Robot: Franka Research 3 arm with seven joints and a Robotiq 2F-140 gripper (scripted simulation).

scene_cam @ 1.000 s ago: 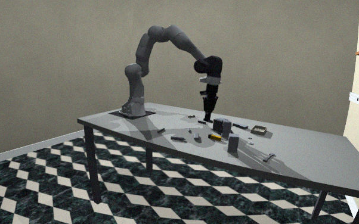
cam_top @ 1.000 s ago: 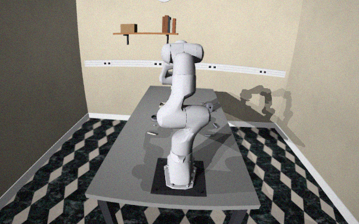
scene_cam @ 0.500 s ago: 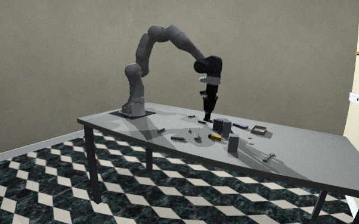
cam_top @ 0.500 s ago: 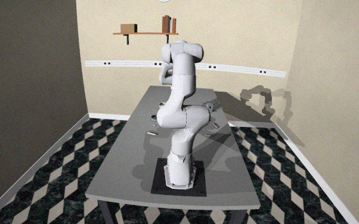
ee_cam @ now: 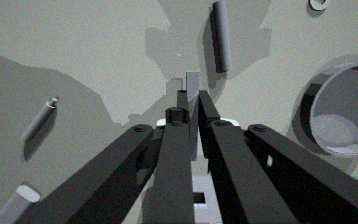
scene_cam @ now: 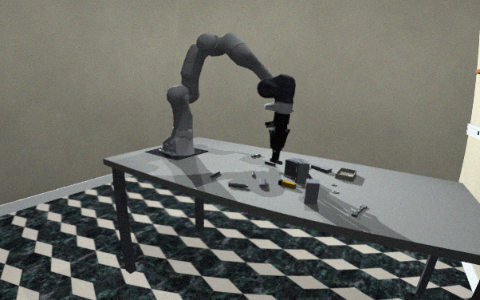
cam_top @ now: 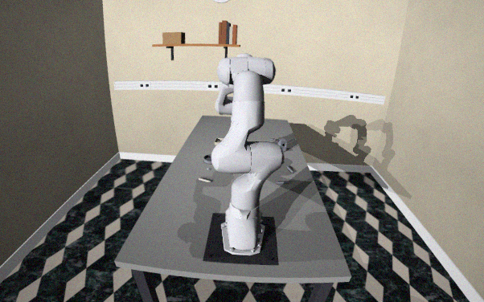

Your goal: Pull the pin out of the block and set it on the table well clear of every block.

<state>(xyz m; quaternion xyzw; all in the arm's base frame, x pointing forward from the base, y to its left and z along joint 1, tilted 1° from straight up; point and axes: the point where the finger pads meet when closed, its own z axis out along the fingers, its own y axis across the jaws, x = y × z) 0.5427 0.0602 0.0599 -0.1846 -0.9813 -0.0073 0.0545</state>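
The grey rod lies 60 mm below my hand, 50 mm to the left of it and 50 mm behind it. The rest, counted from my hand: round dish 150 mm to the left, 70 mm ahead, 60 mm below; grey square pin 30 mm below, 10 mm ahead; grey block 110 mm ahead, 30 mm to the right, 30 mm below.
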